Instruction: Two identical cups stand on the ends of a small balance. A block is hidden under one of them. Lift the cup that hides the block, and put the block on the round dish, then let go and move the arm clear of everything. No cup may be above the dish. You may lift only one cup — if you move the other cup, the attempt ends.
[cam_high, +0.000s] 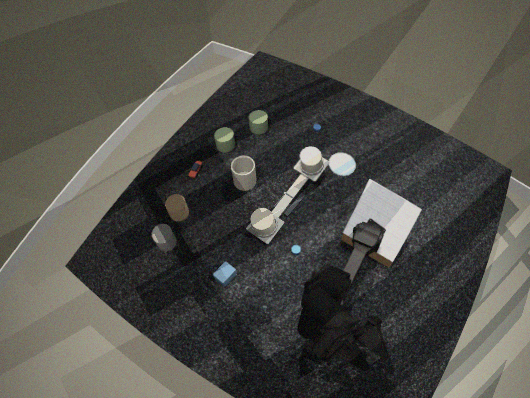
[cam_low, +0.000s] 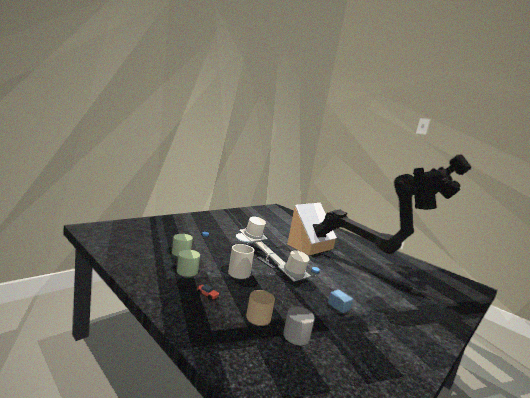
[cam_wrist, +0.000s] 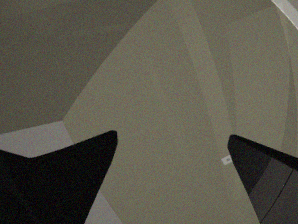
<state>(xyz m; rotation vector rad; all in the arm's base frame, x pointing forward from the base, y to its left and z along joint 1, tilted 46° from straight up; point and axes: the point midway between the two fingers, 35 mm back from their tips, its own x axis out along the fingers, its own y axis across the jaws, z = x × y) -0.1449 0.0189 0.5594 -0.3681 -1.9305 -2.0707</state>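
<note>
Now: the grey block 510 mm ahead of my gripper tip, 260 mm to the right of it and 430 mm below it. Also, from my gripper tip: blue block 500 mm ahead, 60 mm to the right, 450 mm below; orange cylinder 790 mm ahead, 120 mm to the right, 430 mm below; grey cylinder 720 mm ahead, 20 mm to the right, 430 mm below.
</note>
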